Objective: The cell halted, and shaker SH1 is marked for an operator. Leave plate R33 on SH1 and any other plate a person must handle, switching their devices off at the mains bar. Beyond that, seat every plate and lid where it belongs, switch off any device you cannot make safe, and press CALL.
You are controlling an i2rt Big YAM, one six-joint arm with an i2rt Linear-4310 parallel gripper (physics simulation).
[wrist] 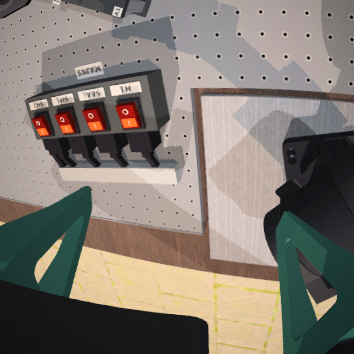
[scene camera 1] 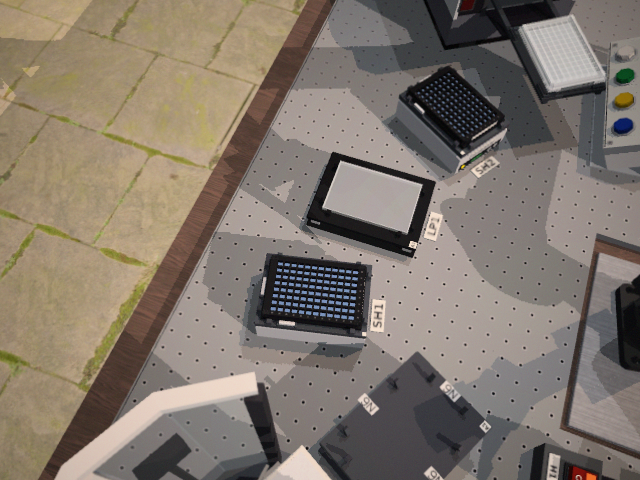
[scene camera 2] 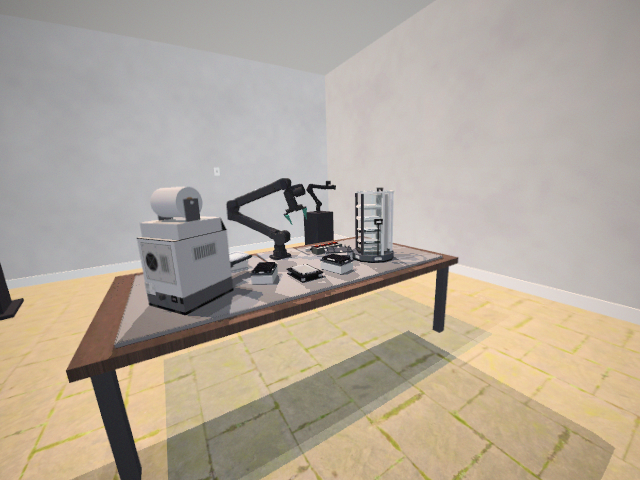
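Pixels of known places: gripper, fingertip midpoint: (wrist: pixel 188 209) (scene camera 2: pixel 299 222); arm's base at its link origin: (wrist: pixel 331 165) (scene camera 2: pixel 280 257).
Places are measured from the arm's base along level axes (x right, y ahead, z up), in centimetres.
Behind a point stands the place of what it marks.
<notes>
My gripper (wrist: pixel 188 209) @[x -9.0, y 10.2, z 22.5 cm] (scene camera 2: pixel 298 221) @[x -9.0, y 10.2, z 22.5 cm] is open and empty, above and short of the mains bar (wrist: pixel 159 95) @[x -18.7, y 12.5, z 2.1 cm] (scene camera 1: pixel 540 462) @[x -20.5, y 15.8, z 3.5 cm]. The bar's SH2, SH1, SEAL and H1 rockers show their orange I halves lit in the wrist view. Shaker SH1 (scene camera 1: pixel 310 334) @[x -10.5, y 45.1, z 5.3 cm] (scene camera 2: pixel 337 266) @[x -0.7, y 51.6, z 5.0 cm] bears a black plate (scene camera 1: pixel 315 290) @[x -5.6, y 45.5, z 7.3 cm] with blue wells. Shaker SH2 (scene camera 1: pixel 428 132) @[x 24.9, y 33.3, z 3.9 cm] (scene camera 2: pixel 264 279) @[x 32.6, y 36.1, z 2.9 cm] bears a dark-welled plate (scene camera 1: pixel 457 105) @[x 28.3, y 29.8, z 7.1 cm]. A flat grey lid or plate (scene camera 1: pixel 372 196) @[x 11.8, y 40.2, z 4.0 cm] lies on black LP1 (scene camera 1: pixel 356 227) @[x 6.7, y 41.7, z 3.2 cm]. A white plate (scene camera 1: pixel 560 54) @[x 36.4, y 16.3, z 12.0 cm] sits on a dark tray at upper right. Plate names are unreadable.
A dark nest marked N6 (scene camera 1: pixel 398 434) @[x -21.0, y 32.9, z 6.4 cm] stands near SH1. A button box (scene camera 1: pixel 615 138) @[x 27.3, y 6.1, z 6.1 cm] is at the right; which button is CALL cannot be read. The tall carousel (scene camera 2: pixel 374 256) @[x -28.3, y 53.3, z 4.1 cm] and the large white machine (scene camera 2: pixel 211 263) @[x 55.2, y 35.7, z 15.8 cm] stand at opposite ends of the table.
</notes>
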